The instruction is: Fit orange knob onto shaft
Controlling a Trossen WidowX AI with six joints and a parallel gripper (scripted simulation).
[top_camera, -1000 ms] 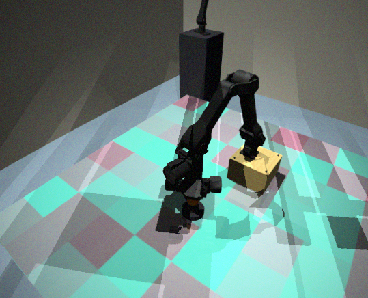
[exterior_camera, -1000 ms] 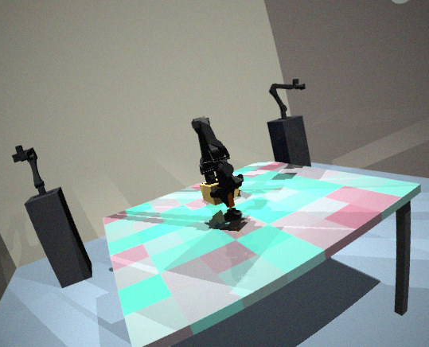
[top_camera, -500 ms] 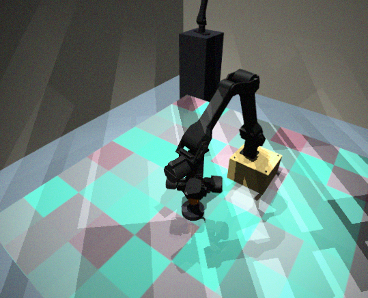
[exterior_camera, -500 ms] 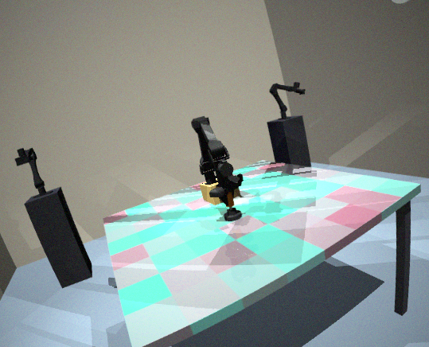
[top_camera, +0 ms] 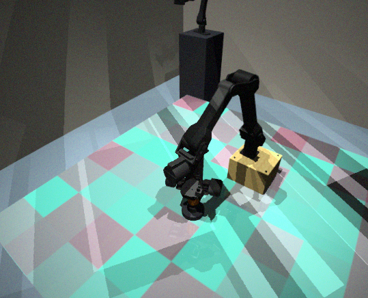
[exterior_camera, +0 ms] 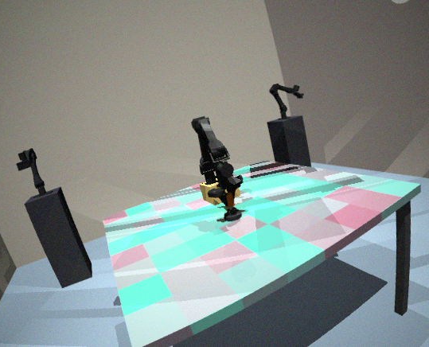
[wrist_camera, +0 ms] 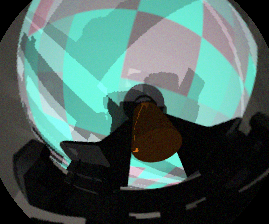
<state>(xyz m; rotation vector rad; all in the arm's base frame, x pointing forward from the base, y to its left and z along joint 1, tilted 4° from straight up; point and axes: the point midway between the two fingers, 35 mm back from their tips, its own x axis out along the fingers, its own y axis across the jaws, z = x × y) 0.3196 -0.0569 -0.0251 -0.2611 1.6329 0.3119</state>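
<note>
Now: gripper tip 3 cm below the orange knob. Also, from my gripper tip: dark round pedestal 4 cm below.
</note>
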